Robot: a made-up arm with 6 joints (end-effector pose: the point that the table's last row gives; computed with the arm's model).
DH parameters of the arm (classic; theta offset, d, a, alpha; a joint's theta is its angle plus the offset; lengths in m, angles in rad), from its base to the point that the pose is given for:
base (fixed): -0.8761 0 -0.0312 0
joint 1: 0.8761 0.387 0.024 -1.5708
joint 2: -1.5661 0 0.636 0
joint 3: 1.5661 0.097 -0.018 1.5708
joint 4: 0 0.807 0.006 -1.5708
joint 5: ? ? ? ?
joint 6: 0 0.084 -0.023 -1.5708
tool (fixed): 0 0.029 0 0
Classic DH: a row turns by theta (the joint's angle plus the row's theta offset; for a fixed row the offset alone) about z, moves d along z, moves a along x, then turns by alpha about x.
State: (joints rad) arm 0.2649 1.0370 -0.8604 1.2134 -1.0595 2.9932
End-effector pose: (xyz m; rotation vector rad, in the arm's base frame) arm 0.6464 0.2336 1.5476 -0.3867 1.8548 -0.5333
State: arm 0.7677 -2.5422 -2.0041 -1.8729 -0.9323 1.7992
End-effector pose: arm 0.1955 0.4870 -0.2661 1.8187 -0.2389 -2.1323
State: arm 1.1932 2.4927 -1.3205 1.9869 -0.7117 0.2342
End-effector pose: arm 0.4081 1.1162 0.2206 0.8160 -0.5221 2.0081
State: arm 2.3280 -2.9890 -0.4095 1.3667 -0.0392 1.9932
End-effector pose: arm -0.1720 0.0953 -1.1000 1.1705 1.5382 1.7561
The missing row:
joint 5: 0 0.014 -0.018 1.5708
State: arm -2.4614 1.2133 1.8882 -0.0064 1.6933 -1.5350
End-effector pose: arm -0.3879 -0.4466 -0.1821 -0.0034 -0.1123 2.2570
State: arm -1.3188 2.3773 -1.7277 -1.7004 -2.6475 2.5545
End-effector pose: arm 0.3138 -0.7893 0.5269 -1.1235 1.4252 2.5520
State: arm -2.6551 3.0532 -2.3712 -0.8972 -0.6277 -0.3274
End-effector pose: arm -0.4661 -0.4163 0.4326 -0.3644 -2.2670 1.2957
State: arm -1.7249 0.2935 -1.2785 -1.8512 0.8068 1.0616
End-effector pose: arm 0.1311 0.5601 1.4798 -0.6416 0.0807 -2.3912
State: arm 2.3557 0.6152 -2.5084 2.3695 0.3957 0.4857
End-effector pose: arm 0.2519 -0.3468 0.5883 -0.0751 2.0323 0.8769
